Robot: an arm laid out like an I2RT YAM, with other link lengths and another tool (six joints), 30 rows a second.
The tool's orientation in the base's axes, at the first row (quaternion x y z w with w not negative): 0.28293, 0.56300, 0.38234, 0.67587
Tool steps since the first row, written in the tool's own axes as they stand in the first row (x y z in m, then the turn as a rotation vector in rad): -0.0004, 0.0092, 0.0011, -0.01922, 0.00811, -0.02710; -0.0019, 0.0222, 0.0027, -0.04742, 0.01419, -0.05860; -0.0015, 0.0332, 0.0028, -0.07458, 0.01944, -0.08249; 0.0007, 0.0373, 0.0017, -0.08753, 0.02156, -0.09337; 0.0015, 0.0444, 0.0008, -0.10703, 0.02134, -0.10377; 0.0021, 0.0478, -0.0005, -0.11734, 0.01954, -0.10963; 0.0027, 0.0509, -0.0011, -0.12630, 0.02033, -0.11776; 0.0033, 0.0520, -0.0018, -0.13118, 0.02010, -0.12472; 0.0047, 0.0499, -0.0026, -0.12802, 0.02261, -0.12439; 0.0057, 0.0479, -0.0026, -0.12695, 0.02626, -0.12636; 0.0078, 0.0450, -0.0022, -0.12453, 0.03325, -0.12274; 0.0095, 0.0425, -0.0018, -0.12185, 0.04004, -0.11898; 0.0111, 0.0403, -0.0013, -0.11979, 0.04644, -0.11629
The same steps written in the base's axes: -0.0008, 0.0048, 0.0079, -0.02951, -0.01292, 0.01148; -0.0019, 0.0107, 0.0196, -0.06358, -0.03466, 0.02529; -0.0040, 0.0171, 0.0284, -0.08997, -0.05563, 0.03944; -0.0057, 0.0211, 0.0303, -0.10198, -0.06581, 0.04597; -0.0079, 0.0256, 0.0354, -0.11354, -0.08272, 0.05427; -0.0098, 0.0279, 0.0376, -0.11967, -0.09260, 0.05722; -0.0110, 0.0301, 0.0397, -0.12843, -0.10004, 0.06107; -0.0118, 0.0311, 0.0401, -0.13555, -0.10458, 0.06210; -0.0121, 0.0311, 0.0375, -0.13549, -0.10055, 0.06249; -0.0116, 0.0309, 0.0353, -0.13806, -0.09775, 0.06447; -0.0105, 0.0310, 0.0319, -0.13573, -0.09173, 0.06958; -0.0095, 0.0311, 0.0290, -0.13321, -0.08559, 0.07441; -0.0084, 0.0313, 0.0264, -0.13169, -0.08023, 0.07905
